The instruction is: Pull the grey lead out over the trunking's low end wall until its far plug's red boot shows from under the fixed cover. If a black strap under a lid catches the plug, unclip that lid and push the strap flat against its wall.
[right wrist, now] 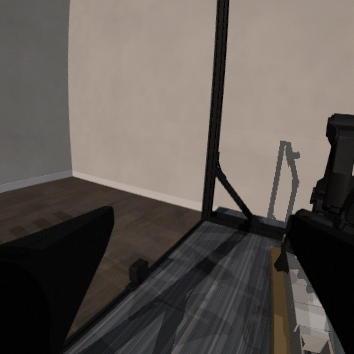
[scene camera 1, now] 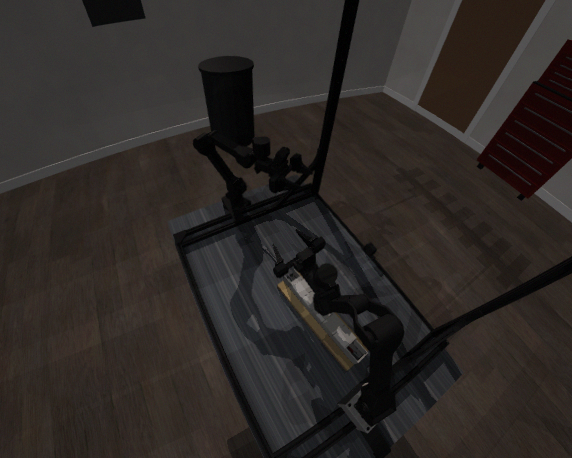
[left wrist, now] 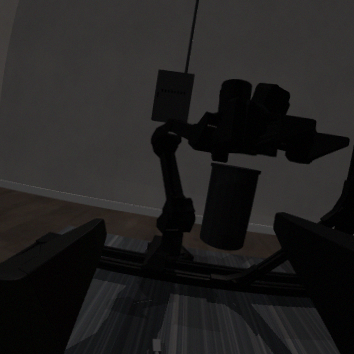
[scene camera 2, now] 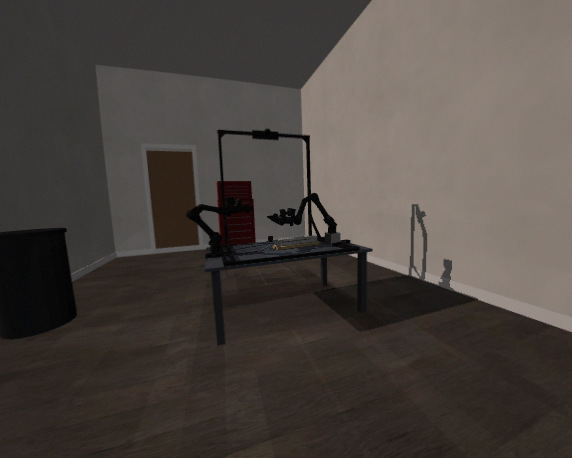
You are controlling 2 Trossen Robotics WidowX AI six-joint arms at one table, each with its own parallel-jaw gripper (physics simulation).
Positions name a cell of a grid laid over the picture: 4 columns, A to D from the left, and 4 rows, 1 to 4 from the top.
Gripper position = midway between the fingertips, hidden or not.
Note:
My right gripper (scene camera 1: C2) is open, with nothing in its grasp. Also in view: my left gripper (scene camera 1: B3) and a tan trunking (scene camera 1: C4).
My left gripper shows as well in the left wrist view (left wrist: C3). My right gripper also shows in the right wrist view (right wrist: C3) and in the left wrist view (left wrist: D2). The tan trunking also shows in the right wrist view (right wrist: D4).

